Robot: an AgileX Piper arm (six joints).
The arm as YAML. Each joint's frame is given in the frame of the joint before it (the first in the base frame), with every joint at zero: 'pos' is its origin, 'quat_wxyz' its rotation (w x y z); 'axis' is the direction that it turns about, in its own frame. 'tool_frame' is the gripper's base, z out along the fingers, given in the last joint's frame.
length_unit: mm
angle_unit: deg
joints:
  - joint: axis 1
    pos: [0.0, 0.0, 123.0]
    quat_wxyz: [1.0, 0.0, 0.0, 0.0]
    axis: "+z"
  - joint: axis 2
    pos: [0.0, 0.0, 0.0]
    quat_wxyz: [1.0, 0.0, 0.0, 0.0]
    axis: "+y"
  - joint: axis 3
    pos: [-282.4, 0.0, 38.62]
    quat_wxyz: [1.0, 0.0, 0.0, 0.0]
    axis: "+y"
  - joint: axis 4
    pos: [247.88, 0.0, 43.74]
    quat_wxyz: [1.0, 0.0, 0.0, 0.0]
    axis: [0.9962, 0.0, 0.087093]
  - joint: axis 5
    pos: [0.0, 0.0, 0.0]
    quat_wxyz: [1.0, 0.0, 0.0, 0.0]
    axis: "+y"
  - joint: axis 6
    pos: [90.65, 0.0, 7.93]
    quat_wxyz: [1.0, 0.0, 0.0, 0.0]
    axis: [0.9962, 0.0, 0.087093]
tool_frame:
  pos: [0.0, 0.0, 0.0]
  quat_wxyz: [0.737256, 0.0, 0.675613, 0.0]
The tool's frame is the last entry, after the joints.
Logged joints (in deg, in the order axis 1, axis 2, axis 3, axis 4, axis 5, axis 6), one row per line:
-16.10 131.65 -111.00 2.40 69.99 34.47
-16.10 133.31 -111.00 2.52 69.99 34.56
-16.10 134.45 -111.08 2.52 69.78 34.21
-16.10 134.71 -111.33 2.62 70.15 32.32
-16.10 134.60 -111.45 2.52 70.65 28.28
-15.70 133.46 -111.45 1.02 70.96 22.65
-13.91 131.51 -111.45 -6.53 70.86 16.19
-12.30 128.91 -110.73 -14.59 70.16 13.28
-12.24 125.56 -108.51 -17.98 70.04 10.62
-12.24 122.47 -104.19 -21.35 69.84 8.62
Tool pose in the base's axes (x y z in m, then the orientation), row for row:
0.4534 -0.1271 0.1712 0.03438 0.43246 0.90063 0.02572
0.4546 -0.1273 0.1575 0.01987 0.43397 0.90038 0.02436
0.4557 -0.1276 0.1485 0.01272 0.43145 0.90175 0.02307
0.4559 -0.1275 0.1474 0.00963 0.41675 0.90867 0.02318
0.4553 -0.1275 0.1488 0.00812 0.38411 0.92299 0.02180
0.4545 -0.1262 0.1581 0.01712 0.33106 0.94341 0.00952
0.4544 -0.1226 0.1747 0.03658 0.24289 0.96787 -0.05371
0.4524 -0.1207 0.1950 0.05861 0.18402 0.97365 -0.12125
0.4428 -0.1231 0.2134 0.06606 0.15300 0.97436 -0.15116
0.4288 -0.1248 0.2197 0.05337 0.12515 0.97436 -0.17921
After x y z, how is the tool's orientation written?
As a quaternion, w x y z.
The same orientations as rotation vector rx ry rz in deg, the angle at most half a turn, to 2 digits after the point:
76.18 158.66 4.53
77.14 160.05 4.33
77.04 161.01 4.12
74.56 162.57 4.15
68.78 165.29 3.90
58.95 167.99 1.70
42.73 170.27 -9.45
31.94 169.00 -21.05
26.44 168.37 -26.12
21.79 169.66 -31.21

